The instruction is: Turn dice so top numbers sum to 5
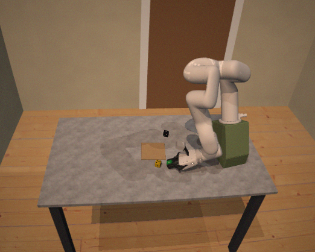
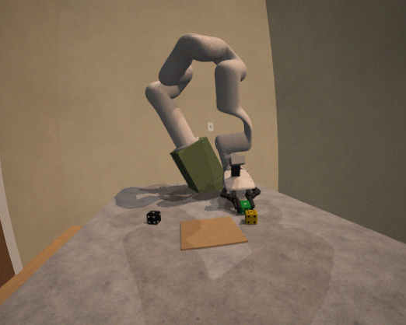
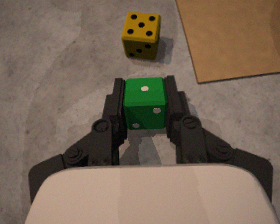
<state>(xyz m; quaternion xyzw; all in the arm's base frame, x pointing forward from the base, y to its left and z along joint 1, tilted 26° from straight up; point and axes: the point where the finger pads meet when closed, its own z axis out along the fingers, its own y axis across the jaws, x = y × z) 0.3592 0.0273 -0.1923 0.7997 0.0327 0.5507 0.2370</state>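
Now: hand 70 mm short of the yellow die, 10 mm to the left of it and 10 mm above it. Also, from my hand: tan mat: 80 mm ahead, 130 mm to the right, 20 mm below; green die: 10 mm ahead; black die: 20 mm behind, 260 mm to the right, 10 mm below.
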